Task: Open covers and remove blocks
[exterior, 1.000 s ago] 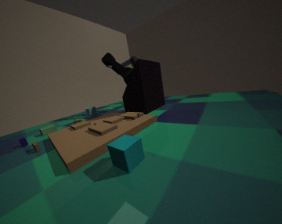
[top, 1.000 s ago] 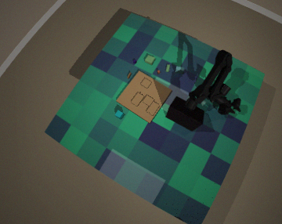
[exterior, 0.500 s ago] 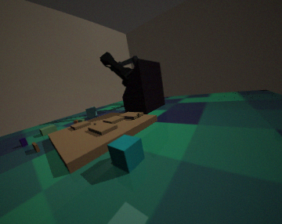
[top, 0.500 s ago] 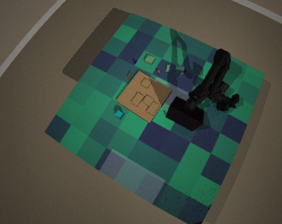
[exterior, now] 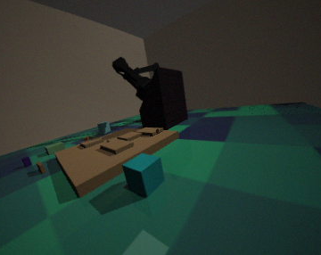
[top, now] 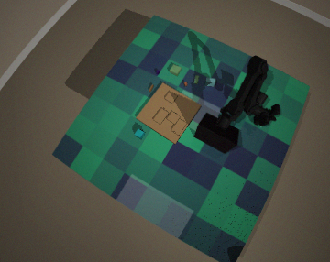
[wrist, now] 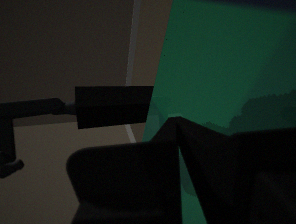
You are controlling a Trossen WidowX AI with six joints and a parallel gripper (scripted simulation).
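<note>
The orange block lies 600 mm ahead of my gripper tip, 120 mm to the left of it and 50 mm below it. Also, from my gripper tip: green block: 720 mm ahead, 80 mm to the left, 50 mm below; brown block: 760 mm ahead, 280 mm to the left, 50 mm below; light teal block: 470 mm ahead, 30 mm below, 20 mm to the left.
</note>
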